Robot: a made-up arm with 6 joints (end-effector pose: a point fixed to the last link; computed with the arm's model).
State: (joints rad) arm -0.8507 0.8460 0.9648 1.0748 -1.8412 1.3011
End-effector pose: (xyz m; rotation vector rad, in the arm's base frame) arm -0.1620 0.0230 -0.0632 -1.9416 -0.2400 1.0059
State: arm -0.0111 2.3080 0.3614 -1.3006 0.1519 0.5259
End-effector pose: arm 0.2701 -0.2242 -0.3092 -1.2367 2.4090 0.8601
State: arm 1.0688 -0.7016 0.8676 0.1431 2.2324 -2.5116
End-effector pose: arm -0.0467 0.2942 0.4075 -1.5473 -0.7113 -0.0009
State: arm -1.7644 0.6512 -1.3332 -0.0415 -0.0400 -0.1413
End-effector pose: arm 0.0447 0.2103 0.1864 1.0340 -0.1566 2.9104
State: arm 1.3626 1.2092 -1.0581 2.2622 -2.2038 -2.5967
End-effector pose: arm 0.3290 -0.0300 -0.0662 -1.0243 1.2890 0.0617
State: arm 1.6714 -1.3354 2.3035 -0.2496 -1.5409 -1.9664
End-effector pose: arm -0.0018 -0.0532 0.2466 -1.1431 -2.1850 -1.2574
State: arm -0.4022 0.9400 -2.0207 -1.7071 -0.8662 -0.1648
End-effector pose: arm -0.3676 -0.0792 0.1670 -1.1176 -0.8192 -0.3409
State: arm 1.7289 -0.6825 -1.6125 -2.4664 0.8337 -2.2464
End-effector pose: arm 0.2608 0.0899 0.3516 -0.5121 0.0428 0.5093
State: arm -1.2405 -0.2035 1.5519 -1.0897 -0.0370 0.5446
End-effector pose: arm 0.2536 0.0583 0.3770 -0.1255 -0.2313 1.9397
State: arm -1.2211 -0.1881 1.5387 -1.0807 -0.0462 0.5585
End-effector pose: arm 0.2567 0.0585 0.3689 -0.1083 -0.2291 1.9519
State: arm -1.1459 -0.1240 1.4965 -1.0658 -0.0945 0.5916
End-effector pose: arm 0.2685 0.0636 0.3346 -0.0357 -0.2265 2.0057
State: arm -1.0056 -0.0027 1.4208 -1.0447 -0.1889 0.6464
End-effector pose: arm 0.2826 0.0770 0.2692 0.0890 -0.2130 2.0990
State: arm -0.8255 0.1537 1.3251 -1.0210 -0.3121 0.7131
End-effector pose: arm 0.2856 0.0948 0.1875 0.2193 -0.1782 2.2053
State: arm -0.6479 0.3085 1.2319 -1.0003 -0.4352 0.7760
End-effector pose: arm 0.2755 0.1071 0.1134 0.3093 -0.1294 2.3026
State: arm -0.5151 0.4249 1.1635 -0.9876 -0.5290 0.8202
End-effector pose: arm 0.2628 0.1107 0.0639 0.3512 -0.0878 2.3755
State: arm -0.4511 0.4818 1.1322 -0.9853 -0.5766 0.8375
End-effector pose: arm 0.2561 0.1109 0.0412 0.3673 -0.0676 2.4116
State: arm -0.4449 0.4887 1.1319 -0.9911 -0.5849 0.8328
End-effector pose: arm 0.2557 0.1114 0.0372 0.3763 -0.0661 2.4148
